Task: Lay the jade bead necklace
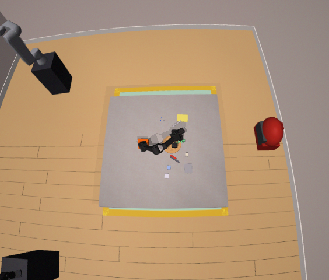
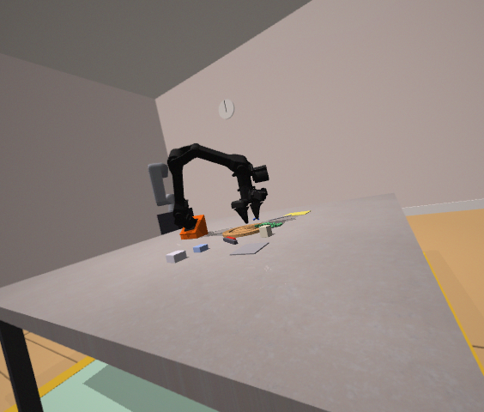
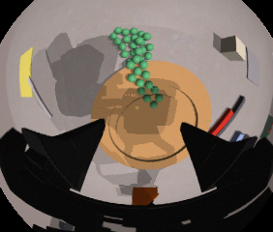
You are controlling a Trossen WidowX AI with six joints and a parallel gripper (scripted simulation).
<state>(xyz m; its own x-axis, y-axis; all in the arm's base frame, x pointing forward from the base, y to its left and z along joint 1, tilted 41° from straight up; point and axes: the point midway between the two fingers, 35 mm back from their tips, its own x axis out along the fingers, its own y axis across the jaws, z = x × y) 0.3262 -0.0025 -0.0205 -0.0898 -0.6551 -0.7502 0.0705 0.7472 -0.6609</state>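
Right now my gripper tip is 3 cm past the round wooden bead board, 3 cm above it and 2 cm to the left of it. From my gripper tip the other things lie so: beige cube 15 cm to the right, 12 cm ahead, 2 cm below; then red-handled tool 17 cm to the right, 3 cm below, 2 cm behind; then blue block 27 cm to the right, 8 cm behind, 3 cm below.
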